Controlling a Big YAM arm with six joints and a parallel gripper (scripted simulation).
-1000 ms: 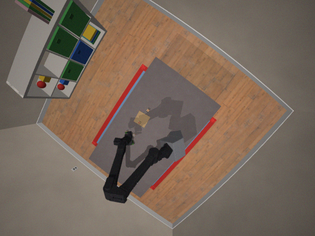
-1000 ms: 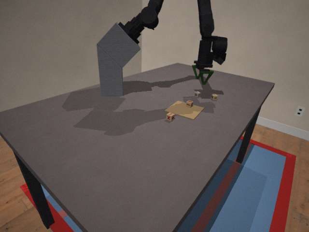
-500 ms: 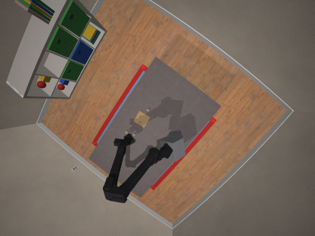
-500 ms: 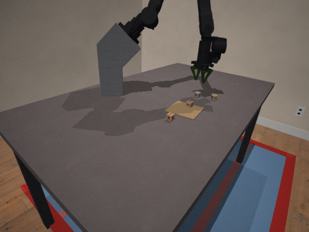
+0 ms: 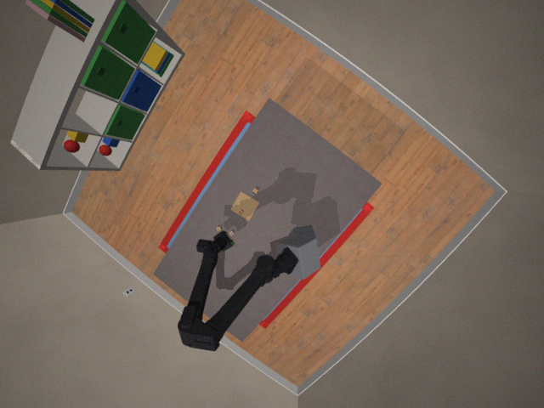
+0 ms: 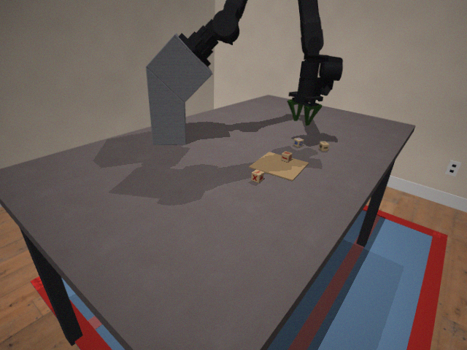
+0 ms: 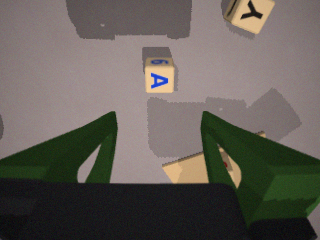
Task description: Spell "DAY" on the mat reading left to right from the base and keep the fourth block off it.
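Now: the tan mat 4 cm ahead of my hand, 19 cm to the right of it and 9 cm below it. The rest, counted from my hand: wooden block 5 cm ahead, 32 cm to the right, 8 cm below.
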